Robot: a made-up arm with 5 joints.
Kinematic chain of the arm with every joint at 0, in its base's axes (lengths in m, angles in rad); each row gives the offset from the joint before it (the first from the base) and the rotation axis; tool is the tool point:
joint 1: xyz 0 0 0.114 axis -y
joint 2: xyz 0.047 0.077 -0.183 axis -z
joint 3: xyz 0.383 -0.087 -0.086 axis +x
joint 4: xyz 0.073 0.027 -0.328 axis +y
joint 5: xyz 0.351 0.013 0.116 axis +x
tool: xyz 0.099 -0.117 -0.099
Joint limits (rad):
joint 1: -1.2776..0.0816
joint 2: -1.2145..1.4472
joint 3: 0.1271..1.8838
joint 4: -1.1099..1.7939
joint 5: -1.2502..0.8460
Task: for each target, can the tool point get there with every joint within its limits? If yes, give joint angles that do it. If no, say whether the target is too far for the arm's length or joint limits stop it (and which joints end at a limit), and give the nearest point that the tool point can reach.
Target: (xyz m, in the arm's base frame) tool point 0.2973 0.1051 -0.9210
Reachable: yes | joints -0.7771 0.7824 1.3743 1.5266 -0.8340
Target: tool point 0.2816 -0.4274 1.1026
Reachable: no: joint limits stop it (at a limit: joint 1, joint 2, joint 4, joint 5) | nearest point -0.1691 -0.4275 0.1828 | short by 1.024 m
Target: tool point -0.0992 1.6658 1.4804
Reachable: no: too far | nearest point -0.2199 0.8898 0.4594 | short by 1.288 m
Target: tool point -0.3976 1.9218 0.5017
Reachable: no: too far | nearest point -0.3107 1.0550 0.2131 | short by 0.918 m
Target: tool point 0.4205 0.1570 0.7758
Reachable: no: joint limits stop it (at a limit: joint 1, joint 3, joint 4, joint 5) | nearest point 0.7334 0.2063 0.1733 | short by 0.681 m
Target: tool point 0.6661 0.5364 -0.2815
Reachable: yes | joints -0.0960 -0.7306 0.9316 -0.7352 0.2155
